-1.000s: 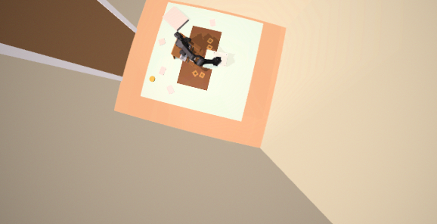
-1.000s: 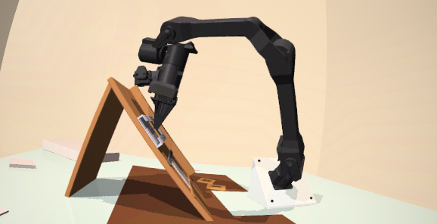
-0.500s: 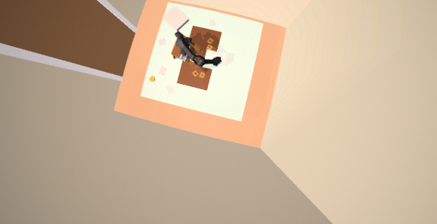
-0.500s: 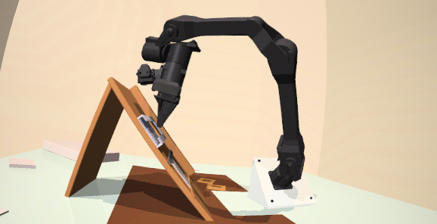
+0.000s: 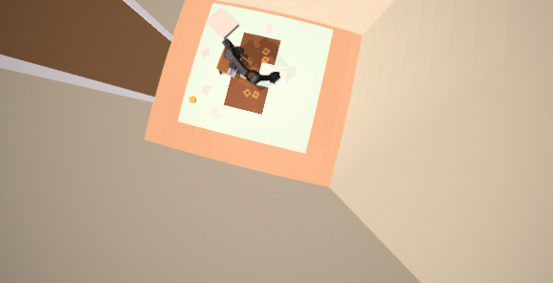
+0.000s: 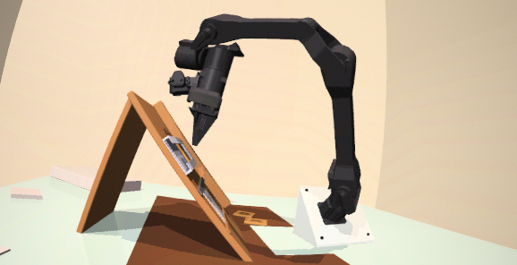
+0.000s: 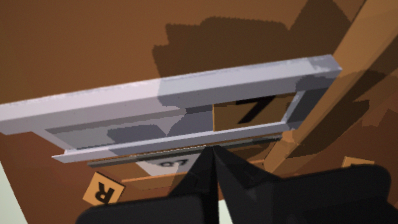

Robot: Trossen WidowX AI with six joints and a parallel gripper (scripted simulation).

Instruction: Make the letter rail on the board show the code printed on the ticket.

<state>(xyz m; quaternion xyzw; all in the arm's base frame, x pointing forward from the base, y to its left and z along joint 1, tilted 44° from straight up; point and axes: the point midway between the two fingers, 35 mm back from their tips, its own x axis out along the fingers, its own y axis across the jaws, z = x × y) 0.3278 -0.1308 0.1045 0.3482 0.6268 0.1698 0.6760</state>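
The orange letter tile lies 1 cm ahead of my gripper tip, 4 cm to the right of it and 2 cm below it. Also, from my gripper tip: brown mat (13 cm behind, 19 cm below); white ticket (4 cm behind, 5 cm to the left, 10 cm below); block (41 cm ahead, 15 cm to the right, 19 cm below).
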